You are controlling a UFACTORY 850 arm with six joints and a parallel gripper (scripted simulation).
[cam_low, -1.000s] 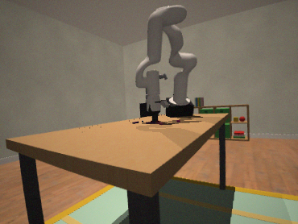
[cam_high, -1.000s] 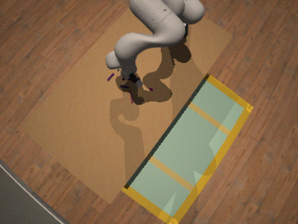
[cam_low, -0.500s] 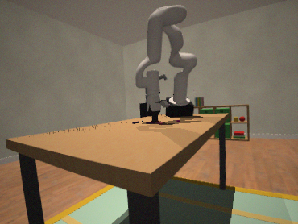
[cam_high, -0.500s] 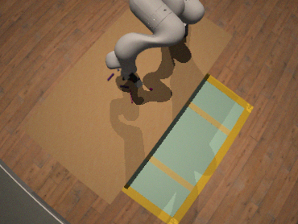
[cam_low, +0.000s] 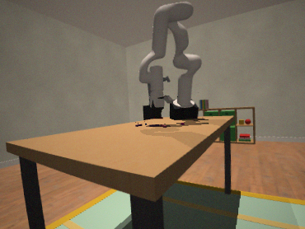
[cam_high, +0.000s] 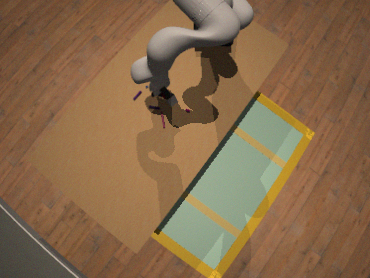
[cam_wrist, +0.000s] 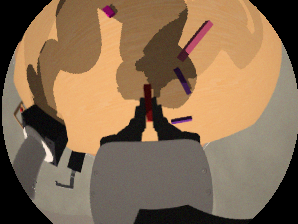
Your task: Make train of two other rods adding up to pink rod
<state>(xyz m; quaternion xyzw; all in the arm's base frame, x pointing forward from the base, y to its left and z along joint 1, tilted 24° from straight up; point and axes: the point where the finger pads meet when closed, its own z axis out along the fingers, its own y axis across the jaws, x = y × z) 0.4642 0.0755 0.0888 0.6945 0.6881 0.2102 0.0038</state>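
The magenta rod is 150 mm to the left of my hand, 60 mm below it and 50 mm behind it. Round my hand: red rod: 20 mm below; then tiny blue rod: 100 mm to the right, 60 mm below, 20 mm ahead; then pink rod: 100 mm to the left, 80 mm ahead, 60 mm below.
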